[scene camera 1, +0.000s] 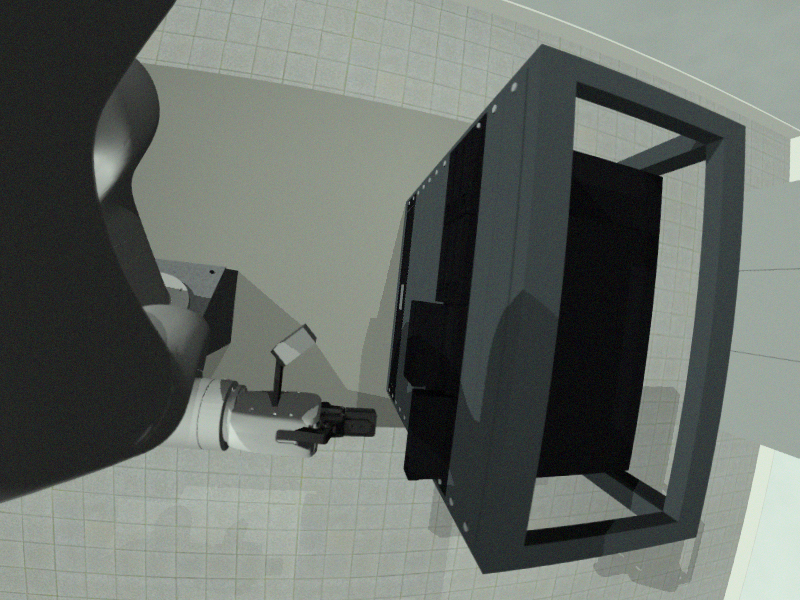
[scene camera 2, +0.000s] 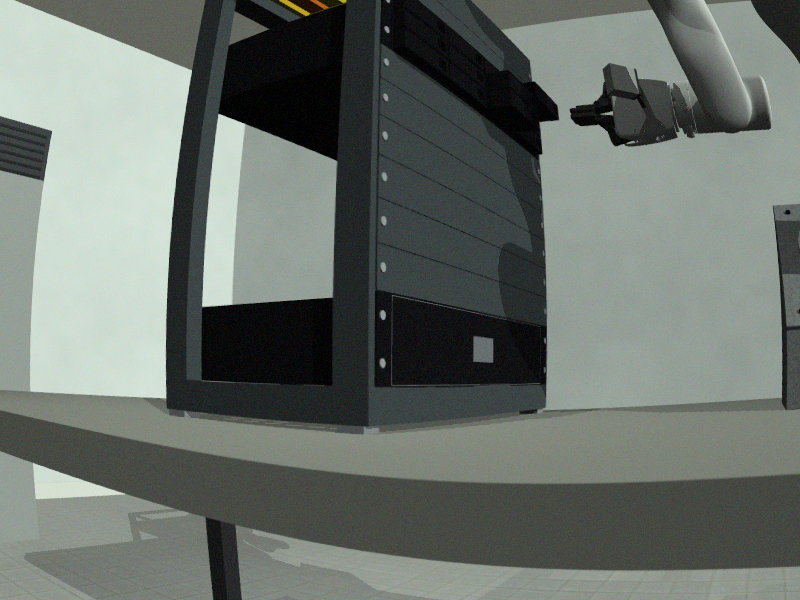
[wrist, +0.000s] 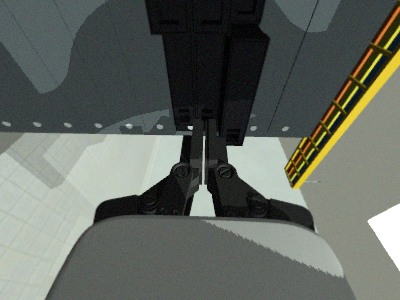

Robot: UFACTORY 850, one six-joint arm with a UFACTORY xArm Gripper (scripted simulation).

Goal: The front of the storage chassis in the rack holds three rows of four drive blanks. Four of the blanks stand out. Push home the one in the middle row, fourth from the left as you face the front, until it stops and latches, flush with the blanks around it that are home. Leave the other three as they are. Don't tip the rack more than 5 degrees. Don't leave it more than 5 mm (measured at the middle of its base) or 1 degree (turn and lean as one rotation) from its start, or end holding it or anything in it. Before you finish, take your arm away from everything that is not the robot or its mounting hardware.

Labels:
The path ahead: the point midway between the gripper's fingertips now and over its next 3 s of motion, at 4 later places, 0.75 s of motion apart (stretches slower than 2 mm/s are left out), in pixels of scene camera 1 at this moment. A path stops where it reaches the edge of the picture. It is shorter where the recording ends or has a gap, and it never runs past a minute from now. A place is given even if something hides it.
The gripper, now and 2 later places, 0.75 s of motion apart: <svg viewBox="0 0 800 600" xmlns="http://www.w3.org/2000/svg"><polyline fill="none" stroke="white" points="375,422 347,421 268,417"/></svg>

